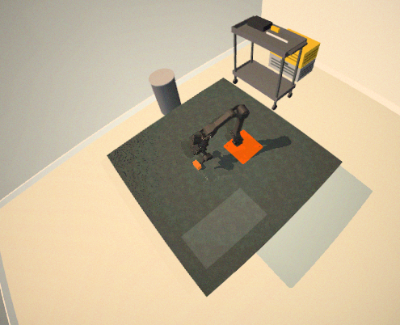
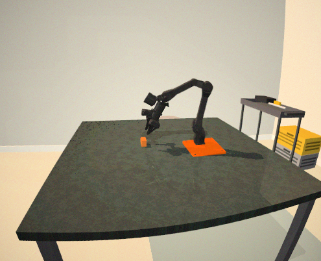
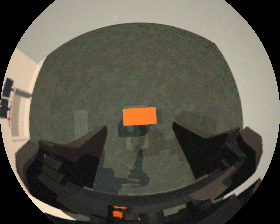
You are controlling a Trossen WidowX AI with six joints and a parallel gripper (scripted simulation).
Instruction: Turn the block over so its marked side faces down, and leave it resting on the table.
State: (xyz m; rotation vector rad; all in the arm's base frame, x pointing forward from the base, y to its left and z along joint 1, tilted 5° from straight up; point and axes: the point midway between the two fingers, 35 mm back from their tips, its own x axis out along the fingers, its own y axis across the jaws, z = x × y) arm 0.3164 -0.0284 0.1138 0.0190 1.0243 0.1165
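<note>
My gripper tip is 1 cm short of the orange block and 6 cm above it.
</note>
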